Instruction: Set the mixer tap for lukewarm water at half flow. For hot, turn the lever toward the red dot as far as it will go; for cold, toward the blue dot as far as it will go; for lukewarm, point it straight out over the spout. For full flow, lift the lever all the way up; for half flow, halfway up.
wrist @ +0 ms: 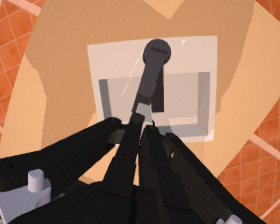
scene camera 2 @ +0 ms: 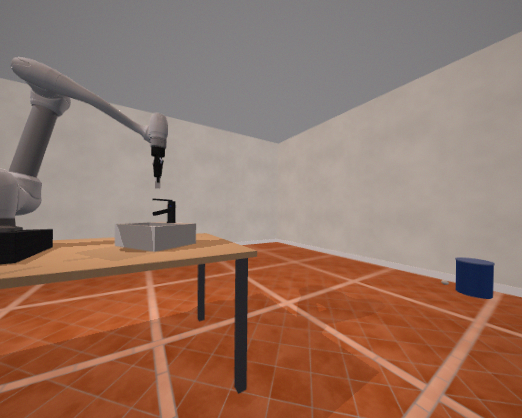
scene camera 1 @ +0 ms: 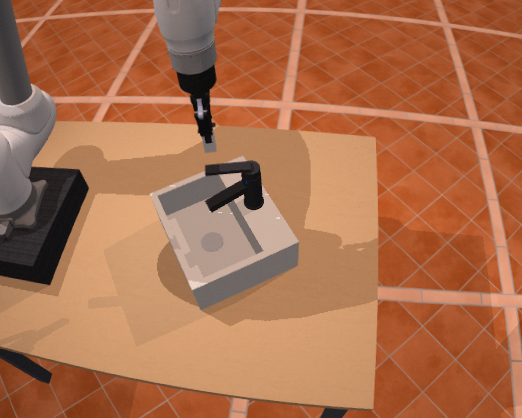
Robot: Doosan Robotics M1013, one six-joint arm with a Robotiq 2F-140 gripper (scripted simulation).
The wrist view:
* my gripper: 141, 113
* black mixer tap: 157, 104
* sink basin: 189, 98
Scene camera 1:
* my gripper: 210, 149
